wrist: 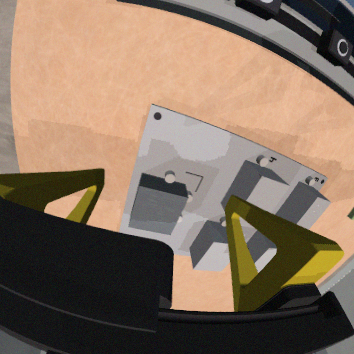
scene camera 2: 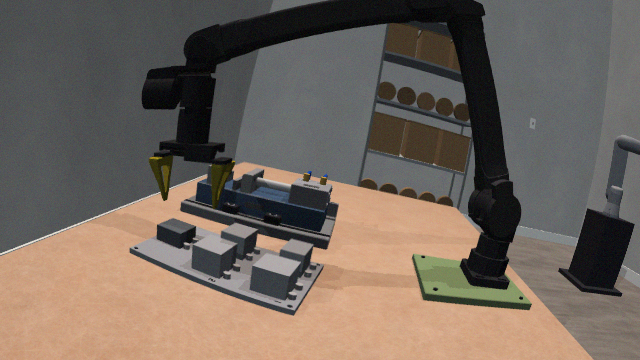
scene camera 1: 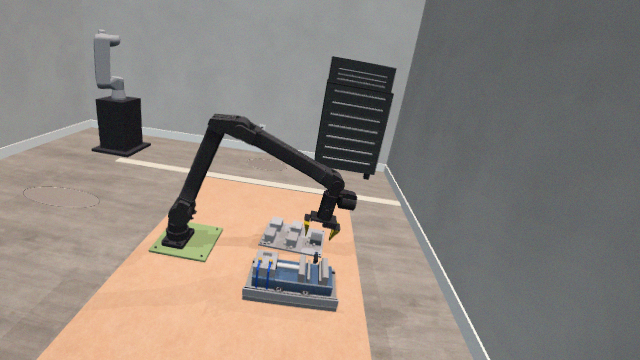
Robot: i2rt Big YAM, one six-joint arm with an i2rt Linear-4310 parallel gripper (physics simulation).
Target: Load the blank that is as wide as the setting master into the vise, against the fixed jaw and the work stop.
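Places are measured from the arm's base along level axes (x back, y left, z down), in millimetres.
Pixels of known places: gripper, fingertip midpoint: point(wrist: 167, 189) point(scene camera 2: 188, 204) point(scene camera 1: 317, 237); arm's base, origin of the base link: point(scene camera 2: 482, 277) point(scene camera 1: 178, 238).
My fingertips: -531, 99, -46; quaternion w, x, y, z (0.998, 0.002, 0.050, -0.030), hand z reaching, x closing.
Note:
Ahead of a thing's pixels: the offset from my fingertips to its top centre, as dx, dy, dz. "pt": to the spot under its first point.
My gripper point(scene camera 1: 319, 237) point(scene camera 2: 190, 204) point(wrist: 167, 189) is open and empty, pointing down above the dark-block end of the grey plate {+96, +53, +50} point(scene camera 2: 150, 249) point(wrist: 145, 160). The dark block {+2, +47, +25} point(scene camera 1: 315, 239) point(scene camera 2: 176, 233) point(wrist: 156, 210) shows between and below the fingers in the wrist view. Several lighter grey blocks stand on the plate, among them a large block {+91, +97, +14} point(scene camera 2: 214, 257), a corner block {+180, +102, +14} point(scene camera 2: 275, 276) and a rear block {+98, +8, +14} point(scene camera 2: 239, 241). I cannot tell which block matches the master's width. The blue vise {+69, -227, -41} point(scene camera 1: 287, 272) point(scene camera 2: 270, 202) has a movable jaw point(scene camera 1: 302, 270) and an end jaw point(scene camera 1: 324, 272); a black post {pt +1, -180, -38} point(scene camera 1: 316, 258) stands near them.
The vise stands on a grey base point(scene camera 1: 290, 298) point(scene camera 2: 300, 234) close beside the block plate. The arm's green mounting plate point(scene camera 1: 202, 242) point(scene camera 2: 435, 288) lies at the other side. Blue hoses {pt +144, -270, -15} point(scene camera 1: 269, 274) run down the vise's cylinder end. Small pins {+7, +14, +42} point(wrist: 170, 176) stand beside the blocks.

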